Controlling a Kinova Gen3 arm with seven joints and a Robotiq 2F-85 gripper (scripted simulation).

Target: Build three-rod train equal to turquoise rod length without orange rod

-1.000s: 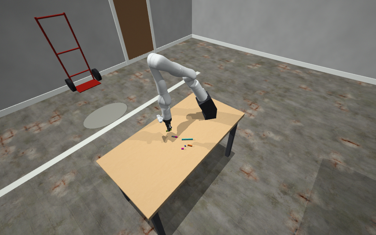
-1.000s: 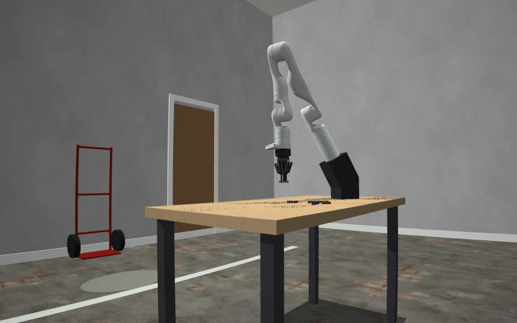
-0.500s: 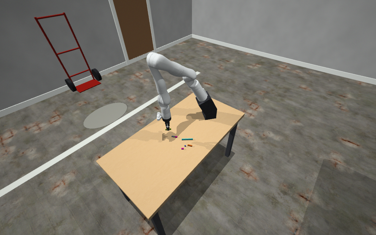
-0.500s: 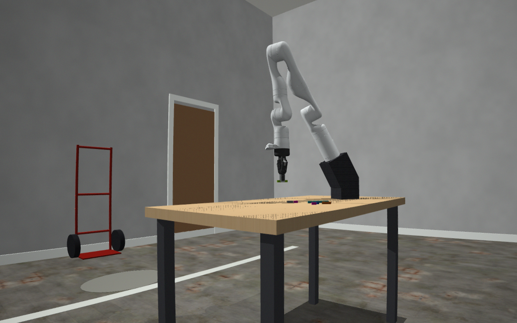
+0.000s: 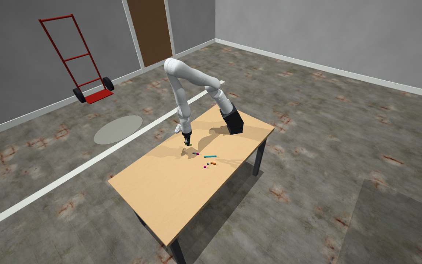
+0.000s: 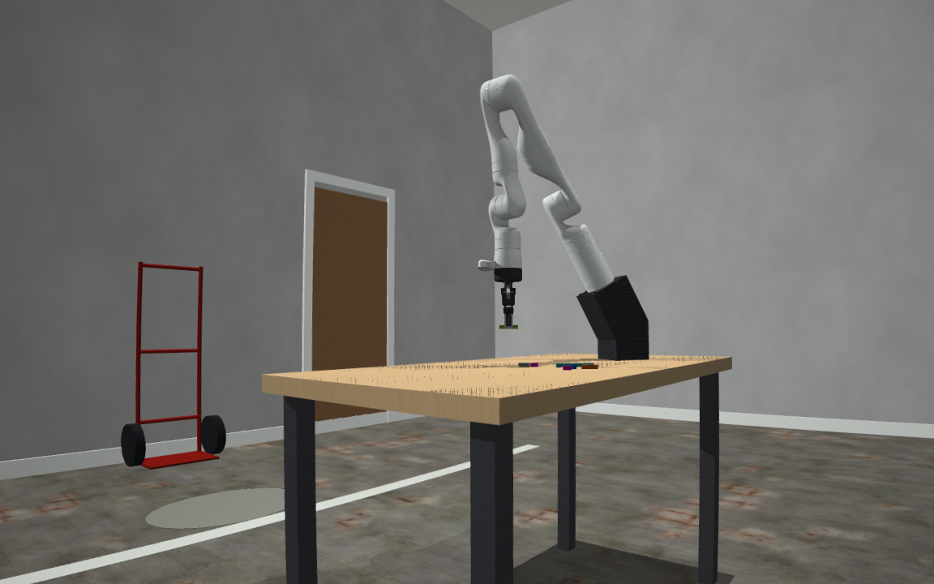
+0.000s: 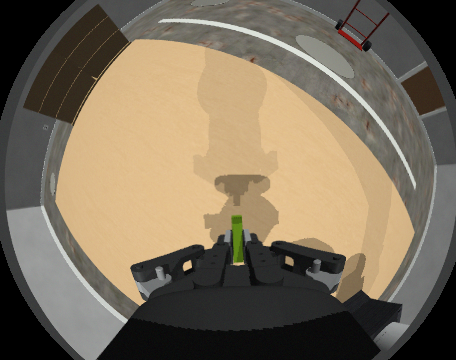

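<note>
Now: hand 1 cm above the lime rod. The rest, counted from my hand: grey rod: 3 cm behind, 3 cm to the left, 12 cm below; turquoise rod: 9 cm behind, 15 cm to the left, 12 cm below; blue rod: 2 cm behind, 19 cm to the left, 12 cm below.
</note>
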